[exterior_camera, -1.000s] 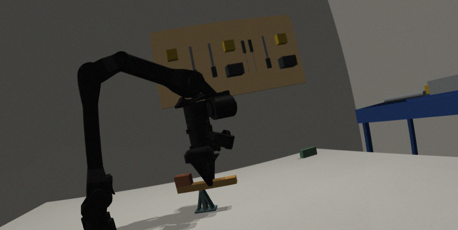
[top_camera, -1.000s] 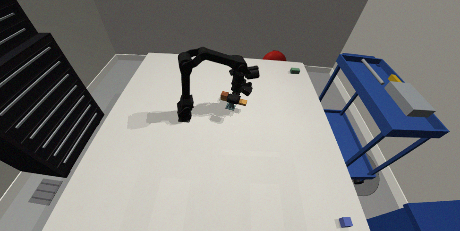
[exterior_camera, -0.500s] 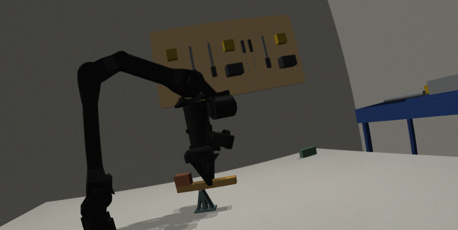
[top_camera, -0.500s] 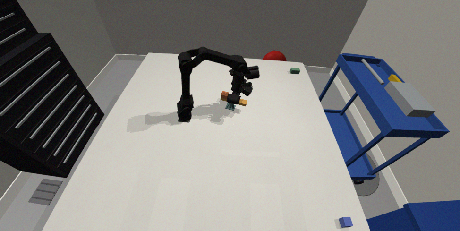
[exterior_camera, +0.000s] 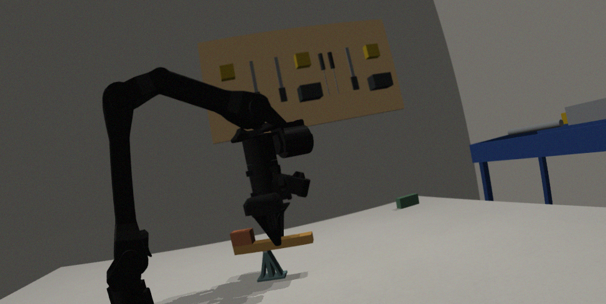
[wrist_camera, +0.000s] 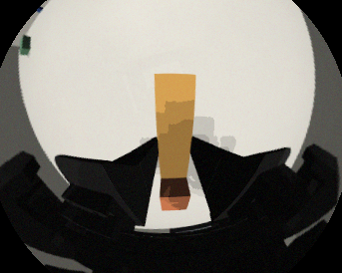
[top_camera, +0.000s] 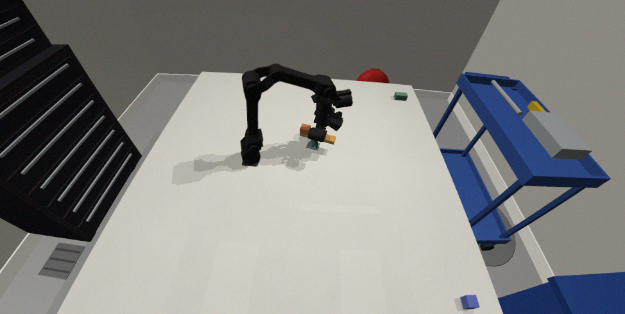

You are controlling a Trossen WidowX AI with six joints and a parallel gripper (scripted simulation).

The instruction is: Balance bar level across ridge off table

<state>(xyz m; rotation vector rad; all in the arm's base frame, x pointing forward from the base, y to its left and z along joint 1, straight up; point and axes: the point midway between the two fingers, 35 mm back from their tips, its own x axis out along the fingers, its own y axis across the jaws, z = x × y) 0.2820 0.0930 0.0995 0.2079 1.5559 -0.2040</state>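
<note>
Right now the orange bar is 4 cm behind my gripper tip, 1 cm to the left of it and 1 cm above it. From my gripper tip the other things lie so: green block (46 cm ahead, 41 cm to the left, 5 cm below); blue block (59 cm to the right, 46 cm ahead, 5 cm below).
</note>
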